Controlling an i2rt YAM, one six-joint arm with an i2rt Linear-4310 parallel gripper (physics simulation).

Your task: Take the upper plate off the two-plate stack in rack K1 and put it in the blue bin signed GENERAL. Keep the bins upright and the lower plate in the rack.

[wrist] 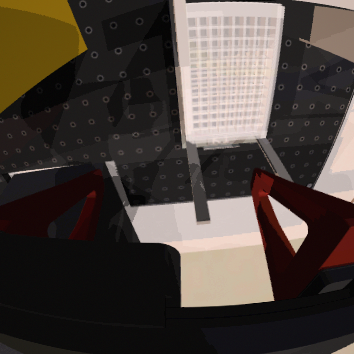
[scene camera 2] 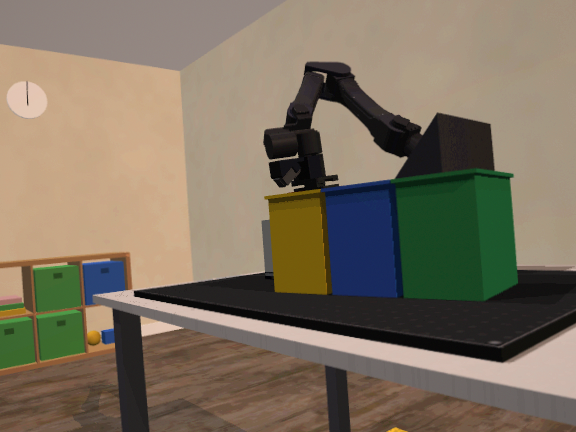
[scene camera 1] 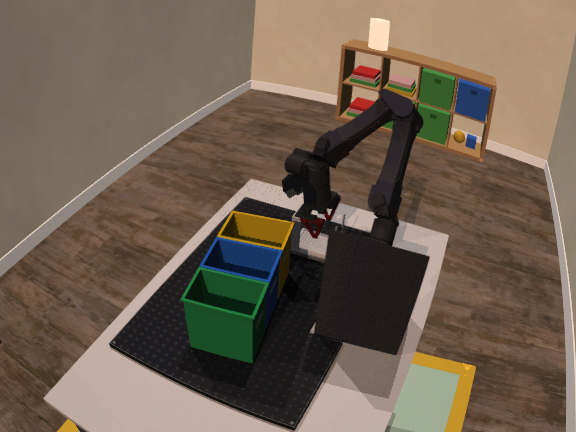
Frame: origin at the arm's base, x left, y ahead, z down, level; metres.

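Seen in the pictures: gripper, between the fingertips: (wrist: 176,176) (scene camera 1: 322,229); arm's base, origin of its link: (scene camera 2: 433,162) (scene camera 1: 377,251).
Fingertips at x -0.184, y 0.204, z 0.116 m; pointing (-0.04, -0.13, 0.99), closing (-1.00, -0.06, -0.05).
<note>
Pixels of each thing's top centre, then the offset from my fingertips to it.
- white gridded plate stack, centre of its top: (wrist: 231,81) (scene camera 1: 316,239) dy +0.029, dx -0.053, dz +0.084 m
- blue bin, centre of its top: (scene camera 2: 381,185) (scene camera 1: 241,258) dy +0.111, dx +0.284, dz -0.049 m
- yellow bin, centre of its top: (scene camera 2: 320,193) (scene camera 1: 256,229) dy +0.134, dx +0.154, dz -0.049 m
- green bin, centre of its top: (scene camera 2: 454,176) (scene camera 1: 224,291) dy +0.087, dx +0.414, dz -0.049 m
- grey upright panel, centre of its top: (wrist: 272,155) (scene camera 2: 299,217) (scene camera 1: 322,215) dy +0.019, dx -0.053, dz -0.009 m
The white gridded plate stack (scene camera 1: 312,242) (wrist: 227,75) sits in rack K1, whose two slim grey uprights (wrist: 202,200) show in the wrist view. The upper and lower plates cannot be told apart. My gripper (scene camera 1: 321,227) (wrist: 176,176) is open and empty above the rack area, with its red fingers wide apart. In the wrist view the plates lie beyond the fingertips. In scene camera 2 the fingers are hidden behind the yellow bin. The blue bin (scene camera 1: 241,259) (scene camera 2: 362,240) stands upright in the middle of the bin row; its sign cannot be read.
The yellow bin (scene camera 1: 257,230) (scene camera 2: 301,245) (wrist: 35,40) stands beside the blue bin, nearest the rack. The green bin (scene camera 1: 222,320) (scene camera 2: 445,240) is on the other side. A tall dark panel (scene camera 1: 372,295) (scene camera 2: 465,145) stands near the arm's base. A grey upright panel (scene camera 2: 266,250) shows behind the yellow bin.
</note>
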